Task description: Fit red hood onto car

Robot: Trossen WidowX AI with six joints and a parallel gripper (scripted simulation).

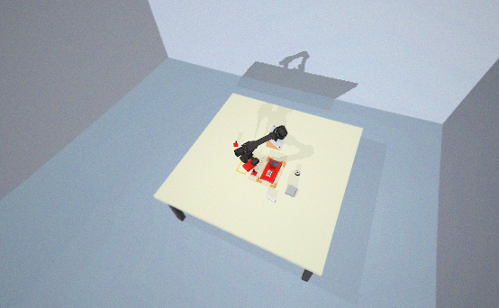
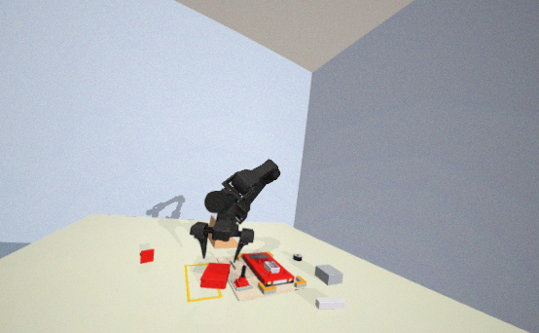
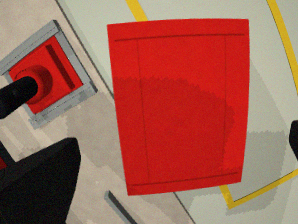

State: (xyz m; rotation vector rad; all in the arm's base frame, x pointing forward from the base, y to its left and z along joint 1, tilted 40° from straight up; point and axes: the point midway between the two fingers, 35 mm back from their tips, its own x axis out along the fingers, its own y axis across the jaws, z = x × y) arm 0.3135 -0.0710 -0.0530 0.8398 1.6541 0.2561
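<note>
Now: gripper tip 4 cm above the red hood. Round my gripper tip: small black cylinder (9 cm behind, 38 cm to the left, 5 cm below); then pale grey bar (20 cm ahead, 27 cm to the left, 5 cm below); then grey engine block (2 cm ahead, 18 cm to the left, 4 cm below).
</note>
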